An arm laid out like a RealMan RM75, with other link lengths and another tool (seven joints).
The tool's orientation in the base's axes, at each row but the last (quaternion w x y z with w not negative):
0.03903 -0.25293 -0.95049 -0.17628
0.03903 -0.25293 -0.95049 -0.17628
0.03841 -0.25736 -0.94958 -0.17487
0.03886 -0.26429 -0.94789 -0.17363
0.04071 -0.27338 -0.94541 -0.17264
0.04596 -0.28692 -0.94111 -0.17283
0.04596 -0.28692 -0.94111 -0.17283
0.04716 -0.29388 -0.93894 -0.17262
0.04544 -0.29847 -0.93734 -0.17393
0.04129 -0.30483 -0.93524 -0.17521
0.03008 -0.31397 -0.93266 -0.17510
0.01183 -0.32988 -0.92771 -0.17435
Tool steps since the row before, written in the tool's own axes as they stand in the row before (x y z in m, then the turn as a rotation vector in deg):
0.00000 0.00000 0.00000 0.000 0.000 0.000
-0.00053 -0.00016 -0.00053 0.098 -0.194 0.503
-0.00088 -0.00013 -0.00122 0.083 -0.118 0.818
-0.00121 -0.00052 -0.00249 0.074 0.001 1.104
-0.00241 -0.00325 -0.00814 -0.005 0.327 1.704
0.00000 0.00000 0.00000 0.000 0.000 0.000
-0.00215 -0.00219 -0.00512 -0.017 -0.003 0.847
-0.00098 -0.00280 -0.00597 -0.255 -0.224 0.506
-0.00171 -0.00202 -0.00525 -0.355 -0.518 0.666
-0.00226 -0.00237 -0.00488 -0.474 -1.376 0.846
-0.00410 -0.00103 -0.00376 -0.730 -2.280 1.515
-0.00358 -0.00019 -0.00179 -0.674 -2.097 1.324
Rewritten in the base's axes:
0.00000 0.00000 0.00000 0.000 0.000 0.000
0.00037 -0.00057 0.00036 -0.174 0.067 -0.515
0.00067 -0.00095 0.00096 -0.117 0.232 -0.789
0.00072 -0.00188 0.00197 -0.043 0.423 -1.022
0.00017 -0.00662 0.00623 0.208 0.850 -1.498
0.00000 0.00000 0.00000 0.000 0.000 0.000
0.00050 -0.00463 0.00374 0.023 0.287 -0.797
-0.00086 -0.00478 0.00457 0.089 -0.130 -0.588
0.00014 -0.00432 0.00398 0.005 -0.352 -0.845
0.00030 -0.00476 0.00343 -0.395 -1.001 -1.295
0.00247 -0.00442 0.00252 -0.693 -1.587 -2.242
0.00252 -0.00291 0.00113 -0.642 -1.484 -1.997

